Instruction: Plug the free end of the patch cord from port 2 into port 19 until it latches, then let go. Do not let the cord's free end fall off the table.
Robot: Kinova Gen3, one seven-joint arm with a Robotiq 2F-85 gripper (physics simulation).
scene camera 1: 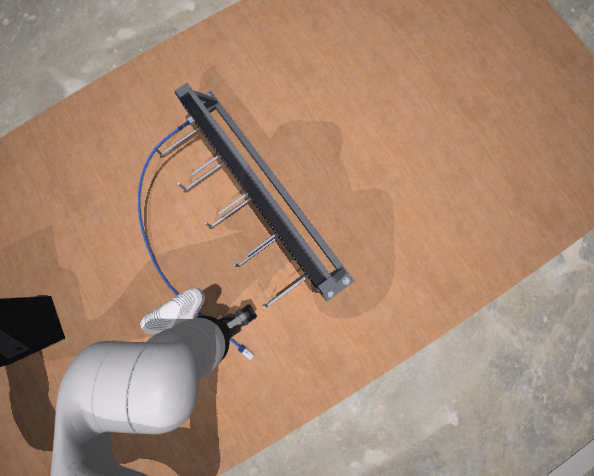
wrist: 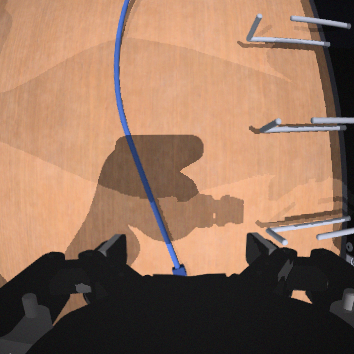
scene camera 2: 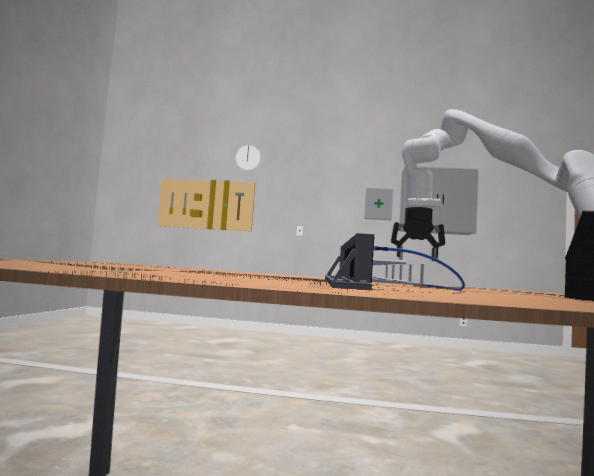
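Note:
The blue patch cord runs from the far-left end of the dark patch panel in a wide arc down to the table. Its free end, a white plug with a blue boot, lies on the table beyond the panel's near end; the wrist view shows the boot, and the gripper body hides the plug. My gripper is open and empty, above the table, with the cord passing below between its fingers. Port numbers are too small to read.
Several thin metal cable-guide rods stick out from the panel's port side towards the cord. The nearest rod is close to my gripper in scene camera 1. The wooden table's edge runs past the plug's side. The black robot base stands at the left.

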